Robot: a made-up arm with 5 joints.
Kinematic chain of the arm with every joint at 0, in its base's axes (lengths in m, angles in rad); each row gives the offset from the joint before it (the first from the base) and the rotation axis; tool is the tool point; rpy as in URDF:
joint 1: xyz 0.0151 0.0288 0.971 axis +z
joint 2: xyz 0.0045 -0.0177 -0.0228 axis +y
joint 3: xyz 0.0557 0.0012 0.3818 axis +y
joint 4: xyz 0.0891 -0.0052 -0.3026 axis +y
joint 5: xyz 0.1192 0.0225 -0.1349 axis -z
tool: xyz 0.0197 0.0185 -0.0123 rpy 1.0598 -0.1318 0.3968
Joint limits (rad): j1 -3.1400..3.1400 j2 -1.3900..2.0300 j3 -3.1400..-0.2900 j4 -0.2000..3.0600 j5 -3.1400..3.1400
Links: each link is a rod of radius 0.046 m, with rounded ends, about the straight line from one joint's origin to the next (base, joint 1, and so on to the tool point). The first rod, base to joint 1, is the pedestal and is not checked.
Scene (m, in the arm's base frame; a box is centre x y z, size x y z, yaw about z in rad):
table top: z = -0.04
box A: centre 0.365 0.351 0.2 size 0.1 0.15 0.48 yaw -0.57
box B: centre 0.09 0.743 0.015 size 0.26 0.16 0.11 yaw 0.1
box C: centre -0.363 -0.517 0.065 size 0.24 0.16 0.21 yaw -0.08
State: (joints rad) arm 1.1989 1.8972 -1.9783 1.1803 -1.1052
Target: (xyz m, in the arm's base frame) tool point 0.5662 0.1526 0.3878
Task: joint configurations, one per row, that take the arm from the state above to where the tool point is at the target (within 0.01 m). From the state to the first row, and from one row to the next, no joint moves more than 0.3 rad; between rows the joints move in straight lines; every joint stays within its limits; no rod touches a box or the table.
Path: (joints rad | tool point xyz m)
1: 1.1243 1.7151 -2.0943 1.3503 -1.3527 | 0.2124 0.4965 0.4200
2: 1.0496 1.5329 -2.2102 1.5204 -1.6001 | 0.2985 0.5624 0.5544
3: 0.9750 1.3508 -2.3262 1.6904 -1.8476 | 0.3765 0.5881 0.7071
4: 0.9003 1.1686 -2.4422 1.8604 -2.0951 | 0.4367 0.5742 0.8687
5: 0.8257 0.9865 -2.5581 2.0305 -2.3425 | 0.4704 0.5253 1.0289
6: 0.6953 1.1438 -2.4807 1.8365 -2.0938 | 0.5482 0.4848 0.8982
7: 0.5649 1.3010 -2.4032 1.6426 -1.8450 | 0.6020 0.4182 0.7635
8: 0.4344 1.4583 -2.3258 1.4486 -1.5963 | 0.6249 0.3338 0.6299
9: 0.3040 1.6156 -2.2483 1.2547 -1.3476 | 0.6130 0.2416 0.5030
10: 0.1736 1.7729 -2.1709 1.0607 -1.0988 | 0.5662 0.1526 0.3878

